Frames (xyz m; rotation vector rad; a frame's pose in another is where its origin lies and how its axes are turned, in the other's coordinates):
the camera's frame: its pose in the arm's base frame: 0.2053 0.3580 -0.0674 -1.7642 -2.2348 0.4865
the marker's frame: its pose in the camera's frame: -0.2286 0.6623 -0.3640 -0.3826 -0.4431 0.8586
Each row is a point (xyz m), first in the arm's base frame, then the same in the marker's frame.
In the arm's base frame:
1: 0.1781 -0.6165 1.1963
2: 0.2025 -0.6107 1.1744
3: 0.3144 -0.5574 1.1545
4: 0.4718 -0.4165 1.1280
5: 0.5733 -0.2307 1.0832
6: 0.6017 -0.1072 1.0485
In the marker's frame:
1: -1.6745 -0.0484 -0.3991
2: -1.6472 -0.0343 -0.3864
3: -1.5456 0.0357 -0.4095
4: -1.3572 0.1054 -0.4801
5: -1.1545 0.1027 -0.5560
6: -1.0360 0.0657 -0.5990

